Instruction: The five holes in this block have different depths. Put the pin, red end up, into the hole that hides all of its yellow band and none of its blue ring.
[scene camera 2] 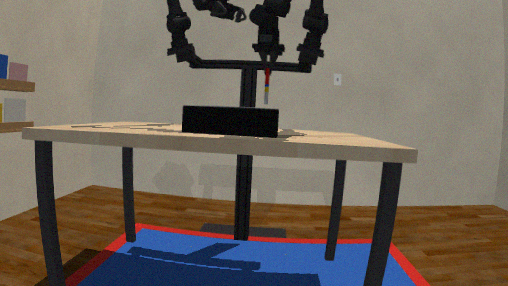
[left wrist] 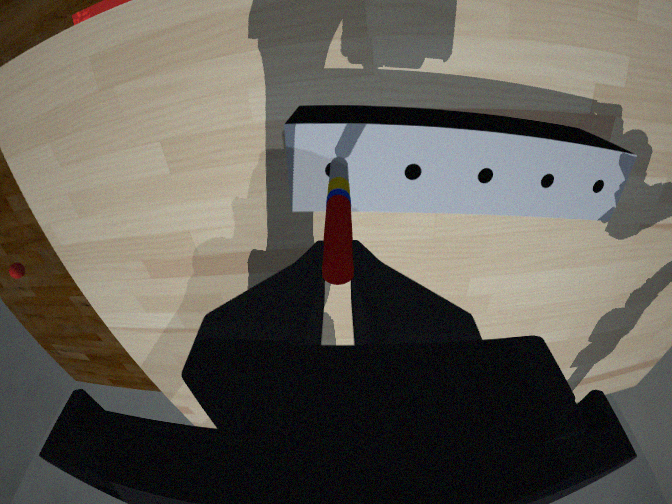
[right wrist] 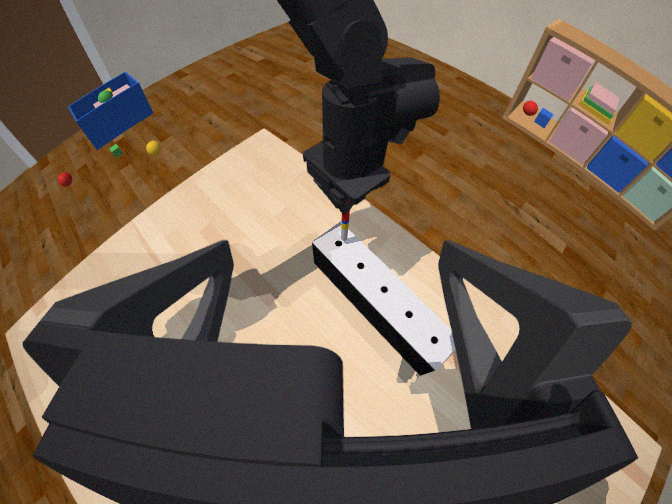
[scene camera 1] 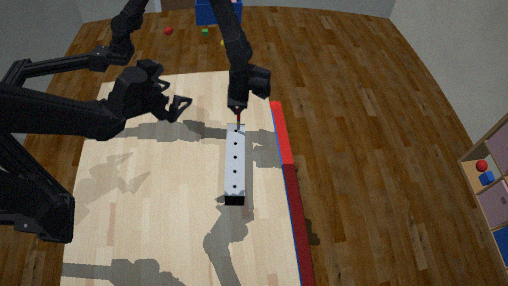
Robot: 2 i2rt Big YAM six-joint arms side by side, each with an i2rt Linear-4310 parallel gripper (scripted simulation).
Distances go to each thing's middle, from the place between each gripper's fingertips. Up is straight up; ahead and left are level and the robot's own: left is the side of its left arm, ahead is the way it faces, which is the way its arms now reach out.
My left gripper is now 12 cm to the left of the block (scene camera 2: 242, 121) and 16 cm above it. Round my left hand: pin (left wrist: 337, 268): 1 cm ahead, 4 cm below.
Right now my right hand (scene camera 1: 180, 92) is 290 mm above the pin, 160 mm to the right of it and 160 mm short of it. The rest, counted from my right hand: block: 420 mm below, 150 mm ahead, 40 mm to the left.
